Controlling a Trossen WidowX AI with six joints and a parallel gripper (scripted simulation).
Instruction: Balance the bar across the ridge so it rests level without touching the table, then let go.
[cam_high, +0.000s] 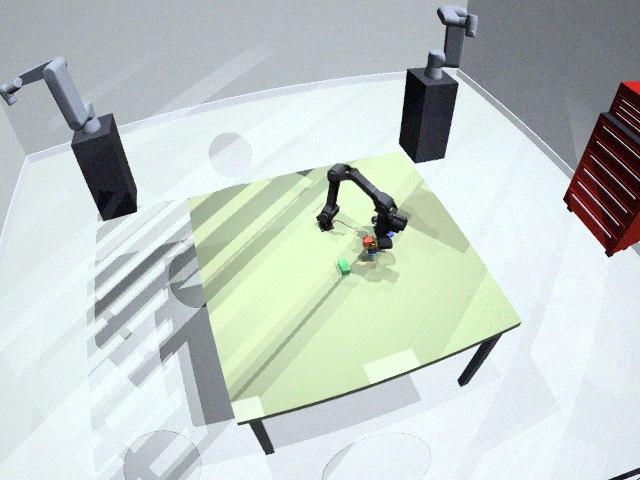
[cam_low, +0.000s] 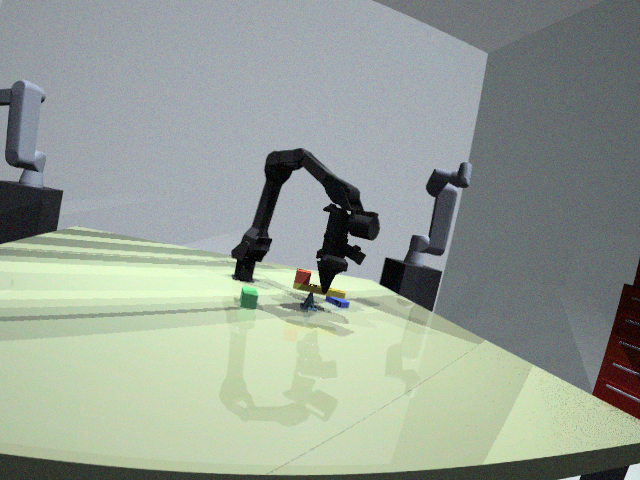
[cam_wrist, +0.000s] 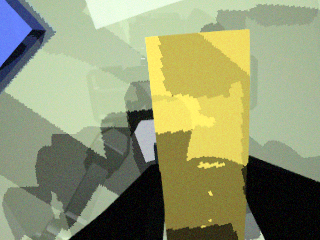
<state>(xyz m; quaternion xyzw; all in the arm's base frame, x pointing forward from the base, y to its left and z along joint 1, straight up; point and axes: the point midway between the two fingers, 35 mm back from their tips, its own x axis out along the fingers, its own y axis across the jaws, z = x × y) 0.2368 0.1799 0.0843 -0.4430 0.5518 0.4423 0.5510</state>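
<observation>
The yellow bar lies 10 mm behind my gripper tip, 40 mm to the right of it and 10 mm above it. Round my gripper tip: blue block: 90 mm behind, 80 mm to the left, 40 mm below; green block: 40 mm ahead, 190 mm to the right, 30 mm below.
</observation>
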